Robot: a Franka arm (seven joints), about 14 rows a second.
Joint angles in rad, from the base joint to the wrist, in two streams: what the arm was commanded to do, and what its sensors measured. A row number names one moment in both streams.
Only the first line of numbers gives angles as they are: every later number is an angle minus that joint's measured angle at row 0.
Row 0, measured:
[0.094, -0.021, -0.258, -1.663, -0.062, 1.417, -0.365]
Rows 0 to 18, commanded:
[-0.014, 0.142, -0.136, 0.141, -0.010, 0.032, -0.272]
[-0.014, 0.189, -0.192, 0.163, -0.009, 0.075, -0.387]
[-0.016, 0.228, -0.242, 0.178, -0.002, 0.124, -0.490]
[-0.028, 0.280, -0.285, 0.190, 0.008, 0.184, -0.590]
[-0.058, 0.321, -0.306, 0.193, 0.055, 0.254, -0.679]
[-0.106, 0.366, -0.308, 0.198, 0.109, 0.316, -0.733]
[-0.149, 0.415, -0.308, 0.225, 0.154, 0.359, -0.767]
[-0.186, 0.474, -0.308, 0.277, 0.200, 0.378, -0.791]
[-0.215, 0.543, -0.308, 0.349, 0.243, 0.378, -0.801]
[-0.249, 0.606, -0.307, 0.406, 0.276, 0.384, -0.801]
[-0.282, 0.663, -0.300, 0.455, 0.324, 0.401, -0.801]
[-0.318, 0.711, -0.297, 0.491, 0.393, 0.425, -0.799]
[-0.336, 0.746, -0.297, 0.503, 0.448, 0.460, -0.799]
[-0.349, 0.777, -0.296, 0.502, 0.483, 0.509, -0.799]
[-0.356, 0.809, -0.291, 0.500, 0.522, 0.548, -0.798]
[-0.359, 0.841, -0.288, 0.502, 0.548, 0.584, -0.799]
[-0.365, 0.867, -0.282, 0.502, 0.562, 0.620, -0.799]
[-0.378, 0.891, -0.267, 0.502, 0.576, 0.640, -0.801]
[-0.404, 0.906, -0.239, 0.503, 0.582, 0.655, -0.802]
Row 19, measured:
[-0.350, 0.863, -0.282, 0.445, 0.550, 0.643, -0.787]
